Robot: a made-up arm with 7 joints. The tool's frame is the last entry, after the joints.
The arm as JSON. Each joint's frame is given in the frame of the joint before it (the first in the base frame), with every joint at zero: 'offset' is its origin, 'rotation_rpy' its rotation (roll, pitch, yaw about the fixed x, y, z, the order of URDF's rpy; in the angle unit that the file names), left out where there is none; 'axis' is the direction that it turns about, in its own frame. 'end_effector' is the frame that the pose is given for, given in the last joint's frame.
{
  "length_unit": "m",
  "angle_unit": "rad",
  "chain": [
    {
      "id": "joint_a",
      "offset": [
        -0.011,
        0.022,
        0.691
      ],
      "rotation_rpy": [
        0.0,
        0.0,
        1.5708
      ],
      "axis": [
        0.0,
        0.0,
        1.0
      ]
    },
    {
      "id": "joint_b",
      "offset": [
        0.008,
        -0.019,
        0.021
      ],
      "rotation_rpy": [
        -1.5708,
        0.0,
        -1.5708
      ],
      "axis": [
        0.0,
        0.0,
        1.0
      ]
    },
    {
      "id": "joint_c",
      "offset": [
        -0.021,
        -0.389,
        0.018
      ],
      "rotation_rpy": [
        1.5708,
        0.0,
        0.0
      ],
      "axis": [
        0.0,
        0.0,
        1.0
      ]
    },
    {
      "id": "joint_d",
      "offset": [
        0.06,
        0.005,
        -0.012
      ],
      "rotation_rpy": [
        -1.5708,
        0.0,
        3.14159
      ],
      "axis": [
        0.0,
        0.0,
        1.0
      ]
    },
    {
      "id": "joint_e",
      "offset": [
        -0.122,
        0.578,
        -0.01
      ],
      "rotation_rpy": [
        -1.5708,
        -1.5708,
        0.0
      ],
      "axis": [
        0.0,
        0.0,
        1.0
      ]
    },
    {
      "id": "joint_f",
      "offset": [
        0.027,
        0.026,
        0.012
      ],
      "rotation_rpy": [
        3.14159,
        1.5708,
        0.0
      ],
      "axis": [
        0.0,
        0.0,
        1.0
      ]
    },
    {
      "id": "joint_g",
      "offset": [
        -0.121,
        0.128,
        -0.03
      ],
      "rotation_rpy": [
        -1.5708,
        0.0,
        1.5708
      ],
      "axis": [
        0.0,
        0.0,
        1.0
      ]
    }
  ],
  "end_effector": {
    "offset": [
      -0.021,
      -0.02,
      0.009
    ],
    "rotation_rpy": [
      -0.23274,
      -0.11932,
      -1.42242
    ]
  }
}
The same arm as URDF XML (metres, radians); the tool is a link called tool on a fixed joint. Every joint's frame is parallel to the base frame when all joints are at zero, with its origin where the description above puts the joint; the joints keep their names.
<robot name="arm">
  <joint name="joint_a" type="continuous">
    <parent link="base_link"/>
    <child link="link1"/>
    <origin xyz="-0.011 0.022 0.691" rpy="0 0 0"/>
    <axis xyz="0 0 1"/>
  </joint>
  <joint name="joint_b" type="continuous">
    <parent link="link1"/>
    <child link="link2"/>
    <origin xyz="0.019 0.008 0.021" rpy="0 0 0"/>
    <axis xyz="0 1 0"/>
  </joint>
  <joint name="joint_c" type="continuous">
    <parent link="link2"/>
    <child link="link3"/>
    <origin xyz="-0.021 0.018 0.389" rpy="0 0 0"/>
    <axis xyz="0 0 1"/>
  </joint>
  <joint name="joint_d" type="continuous">
    <parent link="link3"/>
    <child link="link4"/>
    <origin xyz="0.06 0.005 -0.012" rpy="0 0 0"/>
    <axis xyz="0 -1 0"/>
  </joint>
  <joint name="joint_e" type="continuous">
    <parent link="link4"/>
    <child link="link5"/>
    <origin xyz="0.122 0.01 -0.578" rpy="0 0 0"/>
    <axis xyz="0 0 -1"/>
  </joint>
  <joint name="joint_f" type="continuous">
    <parent link="link5"/>
    <child link="link6"/>
    <origin xyz="-0.026 -0.027 -0.012" rpy="0 0 0"/>
    <axis xyz="0 1 0"/>
  </joint>
  <joint name="joint_g" type="continuous">
    <parent link="link6"/>
    <child link="link7"/>
    <origin xyz="0.128 -0.03 -0.121" rpy="0 0 0"/>
    <axis xyz="0 0 -1"/>
  </joint>
  <joint name="tool_joint" type="fixed">
    <parent link="link7"/>
    <child link="tool"/>
    <origin xyz="-0.021 0.02 -0.009" rpy="2.9089 0.1193 1.4224"/>
  </joint>
  <link name="base_link"/>
  <link name="link1"/>
  <link name="link2"/>
  <link name="link3"/>
  <link name="link4"/>
  <link name="link5"/>
  <link name="link6"/>
  <link name="link7"/>
  <link name="tool"/>
</robot>

